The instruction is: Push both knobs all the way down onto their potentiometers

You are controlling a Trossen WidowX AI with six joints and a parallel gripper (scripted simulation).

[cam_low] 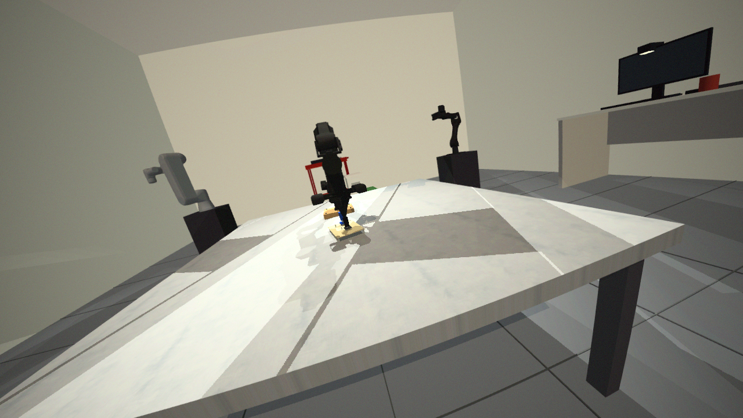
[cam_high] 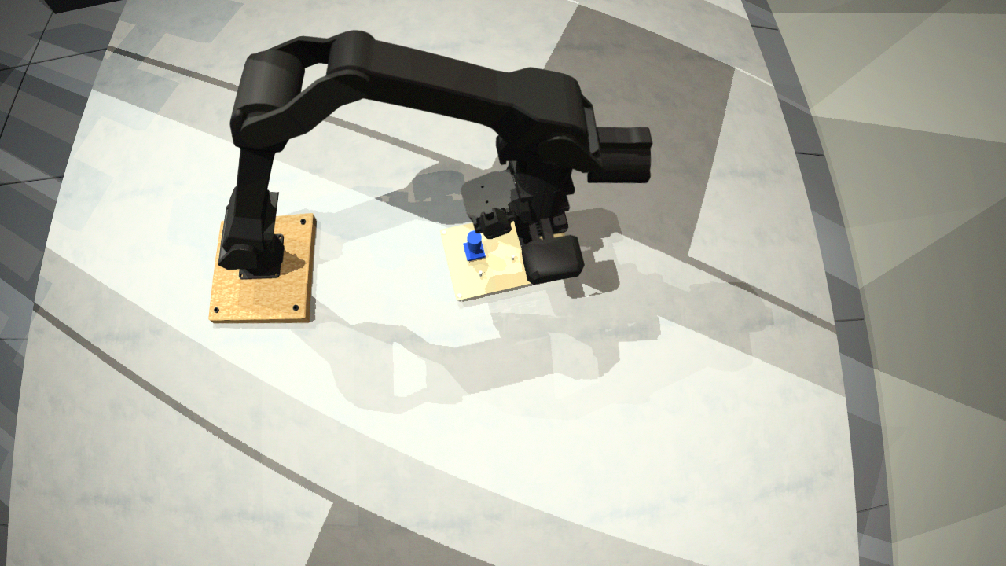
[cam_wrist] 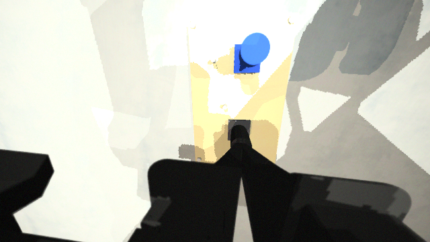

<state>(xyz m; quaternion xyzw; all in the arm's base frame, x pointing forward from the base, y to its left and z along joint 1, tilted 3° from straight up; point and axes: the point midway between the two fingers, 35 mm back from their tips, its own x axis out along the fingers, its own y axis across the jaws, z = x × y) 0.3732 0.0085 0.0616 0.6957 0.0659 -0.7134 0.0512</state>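
Now: the dark knob 10 mm below my gripper tip. Round my gripper tip: blue knob: 70 mm behind, 10 mm to the right, 10 mm below.
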